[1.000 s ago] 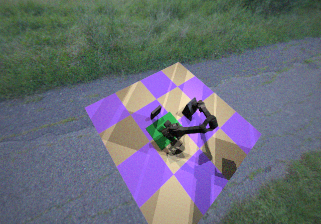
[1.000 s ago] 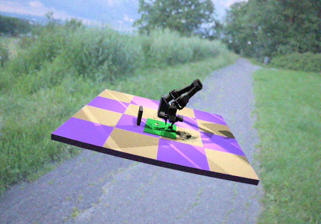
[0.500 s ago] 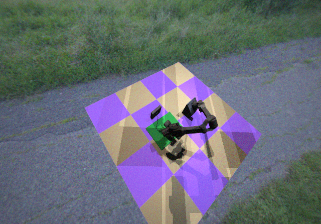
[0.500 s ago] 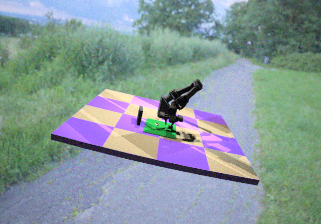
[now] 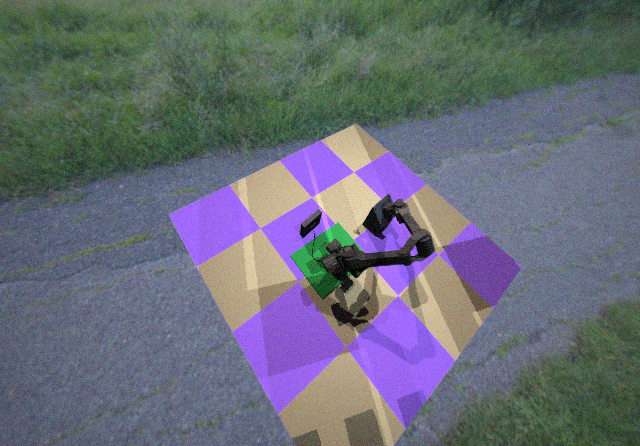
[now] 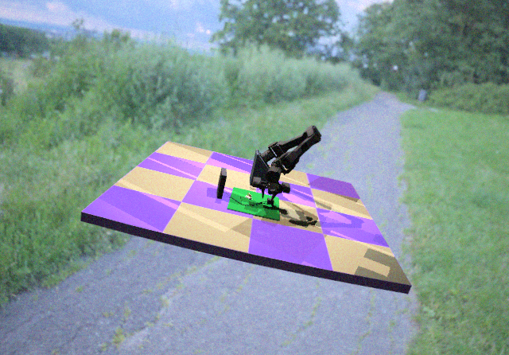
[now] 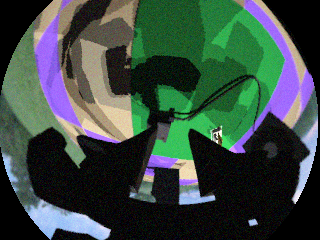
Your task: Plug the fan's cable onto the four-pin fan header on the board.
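Now: the dark plug 20 mm to the left of my gripper tip, 10 mm below it and 10 mm behind it. The rest, counted from my gripper tip: white fan header 90 mm to the right, 20 mm below, 10 mm behind; green board 60 mm to the right, 40 mm below, 30 mm ahead; black fan 220 mm to the right, 40 mm above, 20 mm ahead.
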